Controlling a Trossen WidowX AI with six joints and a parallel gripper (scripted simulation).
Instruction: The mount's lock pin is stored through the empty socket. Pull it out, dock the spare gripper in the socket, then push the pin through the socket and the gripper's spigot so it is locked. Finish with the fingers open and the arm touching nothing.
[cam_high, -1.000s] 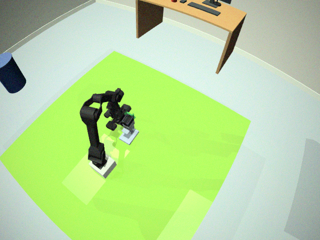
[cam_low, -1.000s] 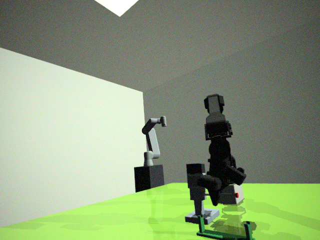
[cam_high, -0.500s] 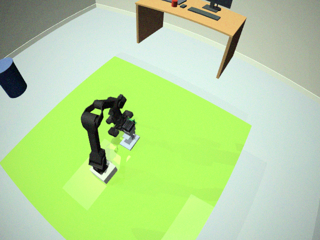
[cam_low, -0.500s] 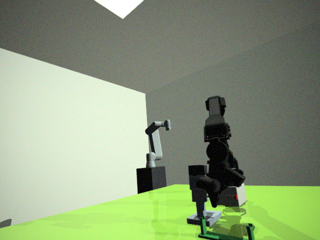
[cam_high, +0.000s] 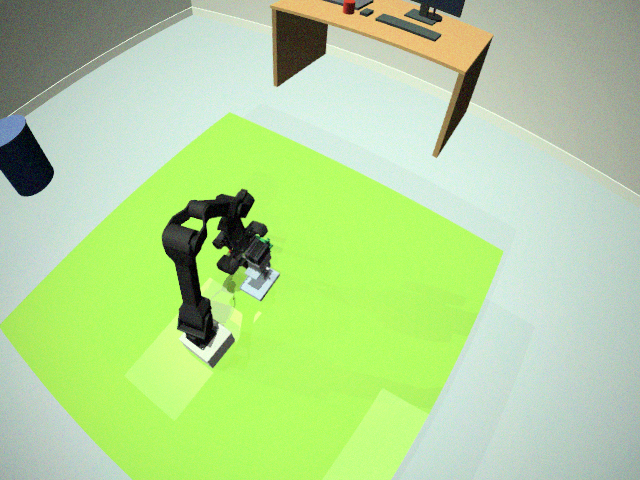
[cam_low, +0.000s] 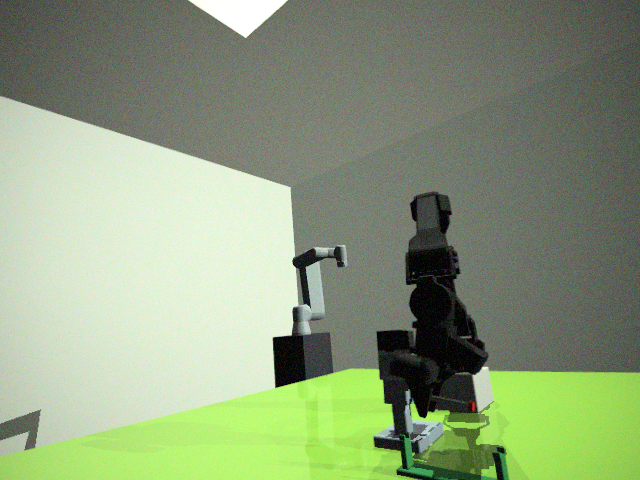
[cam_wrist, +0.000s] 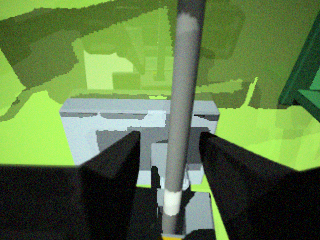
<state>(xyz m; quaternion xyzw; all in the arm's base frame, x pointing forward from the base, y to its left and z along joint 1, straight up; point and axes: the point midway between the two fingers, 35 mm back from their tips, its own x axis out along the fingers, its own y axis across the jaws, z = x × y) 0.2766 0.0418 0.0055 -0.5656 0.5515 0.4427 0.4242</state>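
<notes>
Right now my gripper tip is 40 mm to the left of the mount and 10 mm past it. From my gripper tip the other things lie so: spare gripper: 80 mm above, 40 mm to the right; green rack: 100 mm ahead, 70 mm to the left, 20 mm below.
</notes>
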